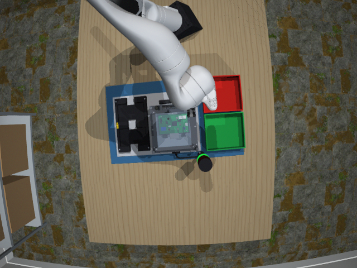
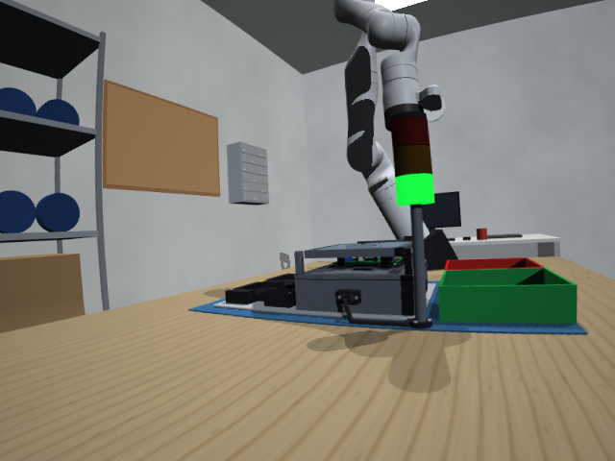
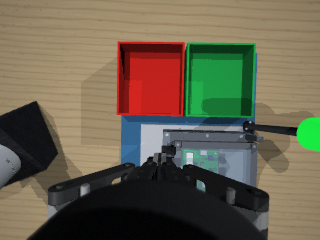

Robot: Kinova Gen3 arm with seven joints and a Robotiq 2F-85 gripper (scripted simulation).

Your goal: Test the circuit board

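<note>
The black hook is 20 mm ahead of my hand, 10 mm to the right of it and 110 mm below it. Also, from my hand: green circuit board: 80 mm ahead, 60 mm to the right, 130 mm below; clear lid: 80 mm ahead, 60 mm to the right, 110 mm below; red bin: 30 mm behind, 130 mm to the left, 190 mm below.
</note>
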